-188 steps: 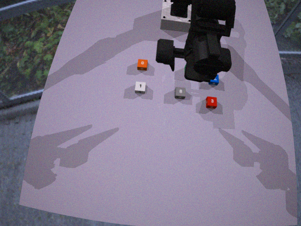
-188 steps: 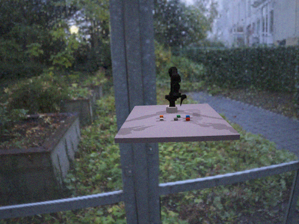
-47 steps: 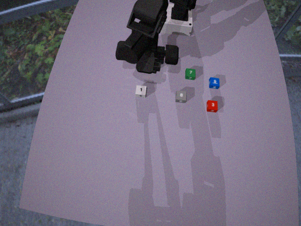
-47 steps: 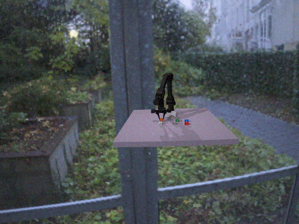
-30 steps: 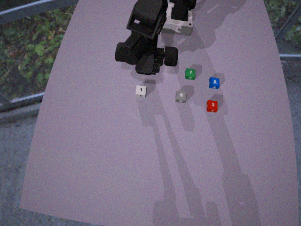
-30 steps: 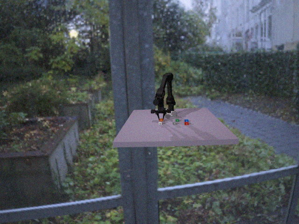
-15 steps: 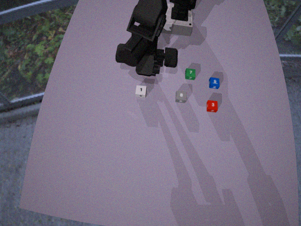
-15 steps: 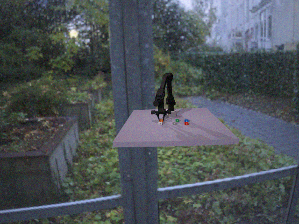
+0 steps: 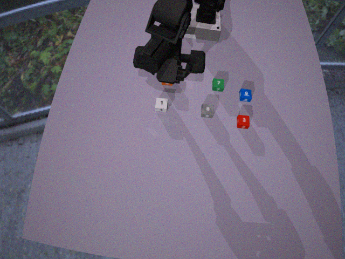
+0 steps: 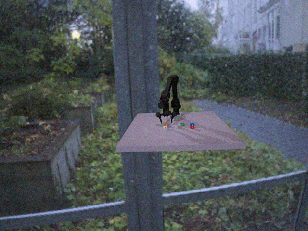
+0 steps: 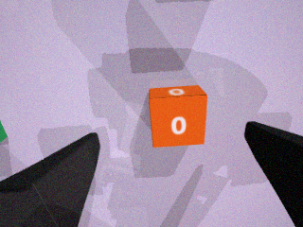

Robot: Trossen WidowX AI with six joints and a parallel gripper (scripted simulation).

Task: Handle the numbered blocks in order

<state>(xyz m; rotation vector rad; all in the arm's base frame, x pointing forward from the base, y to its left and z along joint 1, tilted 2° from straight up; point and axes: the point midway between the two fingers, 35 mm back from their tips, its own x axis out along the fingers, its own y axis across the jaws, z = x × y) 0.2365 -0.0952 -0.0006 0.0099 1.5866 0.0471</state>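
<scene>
The orange block is 10 mm ahead of my gripper tip and 10 mm below it. From my gripper tip the other things lie so: grey block (100 mm ahead, 120 mm to the left, 10 mm below); white 1 block (90 mm ahead, 10 mm to the right, 10 mm below); green block (150 mm to the left, 10 mm below).
</scene>
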